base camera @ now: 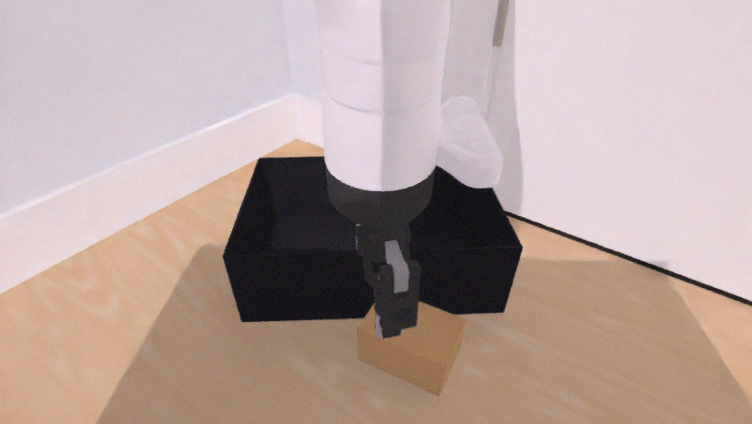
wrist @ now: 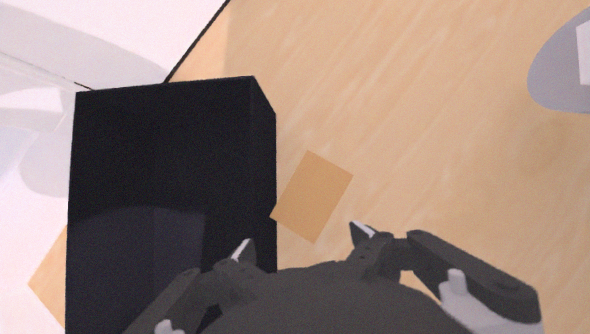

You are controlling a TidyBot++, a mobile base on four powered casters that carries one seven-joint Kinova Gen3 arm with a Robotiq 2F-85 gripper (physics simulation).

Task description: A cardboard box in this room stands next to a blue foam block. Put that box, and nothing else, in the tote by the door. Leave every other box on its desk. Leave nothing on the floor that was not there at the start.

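Frame: origin at the arm's base, x ahead, y left, z up, level; millimetres.
Seen in the pictures: gripper, fingertip midpoint: (base camera: 377,289) (wrist: 303,240).
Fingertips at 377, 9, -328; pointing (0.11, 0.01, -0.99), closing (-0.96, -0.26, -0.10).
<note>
Offsets run from my fingertips to a thing's top centre, as dx, dy, dz.
A brown cardboard box {-4, -34, -43} (base camera: 408,363) (wrist: 312,196) lies on the floor outside the black tote {+142, +15, +7} (base camera: 300,287) (wrist: 170,145), turned at an angle to it. One corner of the box reaches the tote's near long wall; whether they touch I cannot tell. My gripper (base camera: 390,332) (wrist: 303,240) is open with nothing between its fingers. It points down and hangs above the box, near the tote's near wall, and hides part of both in the base camera view. The arm hides part of the tote's inside. The blue foam block does not show in either view.
The white door (base camera: 631,131) stands behind and right of the tote in the base camera view. A pale wall (base camera: 131,79) with a white baseboard (base camera: 157,163) runs at the left. A grey rounded shape (wrist: 555,75) shows at the wrist view's right edge.
</note>
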